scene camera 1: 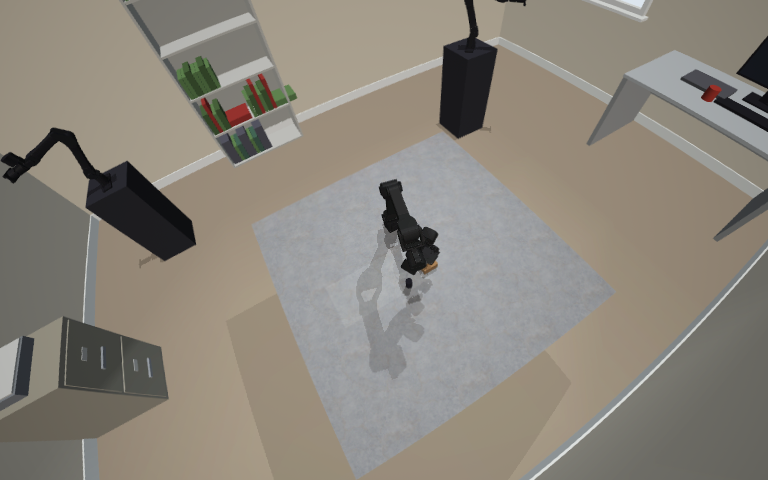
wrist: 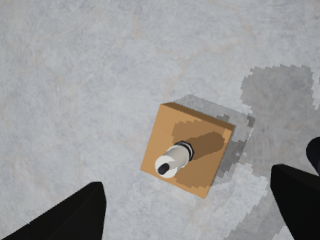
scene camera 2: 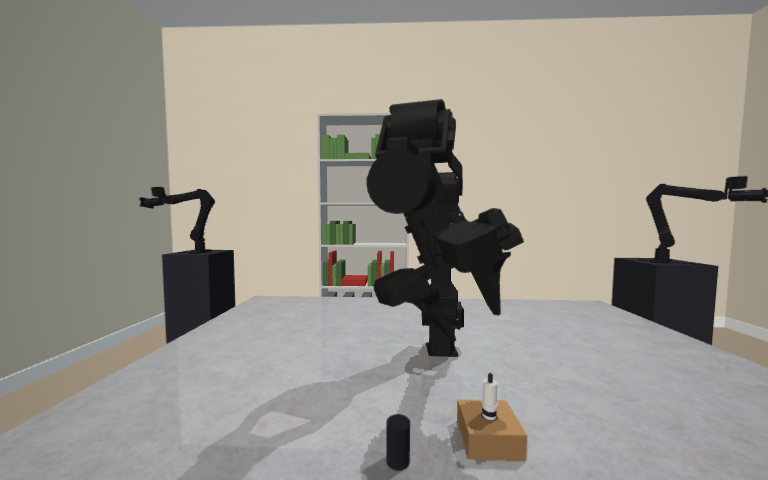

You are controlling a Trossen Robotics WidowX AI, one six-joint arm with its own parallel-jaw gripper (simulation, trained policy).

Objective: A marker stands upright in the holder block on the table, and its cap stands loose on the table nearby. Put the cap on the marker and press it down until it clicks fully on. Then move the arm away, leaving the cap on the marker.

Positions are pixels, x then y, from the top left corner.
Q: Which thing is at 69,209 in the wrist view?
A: My gripper.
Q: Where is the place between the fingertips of my gripper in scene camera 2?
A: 475,327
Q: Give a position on a black cap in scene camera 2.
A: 398,426
